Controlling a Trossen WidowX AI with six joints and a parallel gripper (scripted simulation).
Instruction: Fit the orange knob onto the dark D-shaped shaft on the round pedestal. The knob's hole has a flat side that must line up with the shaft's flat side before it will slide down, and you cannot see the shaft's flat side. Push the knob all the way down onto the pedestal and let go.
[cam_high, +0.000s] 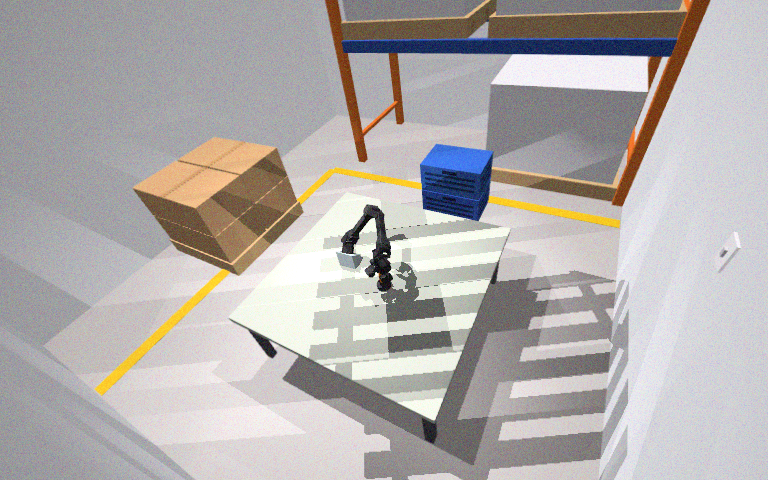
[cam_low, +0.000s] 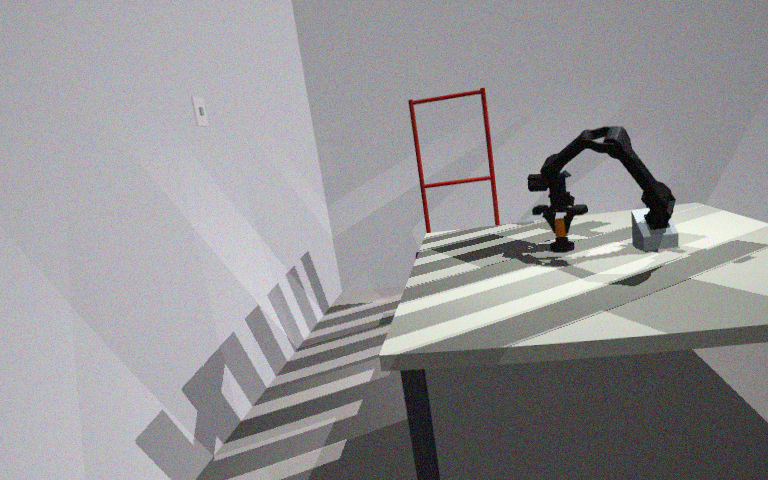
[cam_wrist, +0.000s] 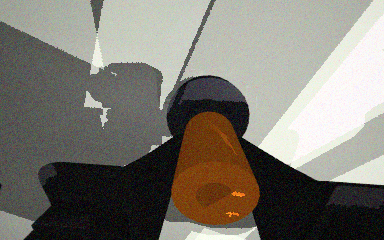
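Right now the round pedestal is 30 mm below my gripper tip. From my gripper tip the other things lie so: orange knob: 20 mm above.
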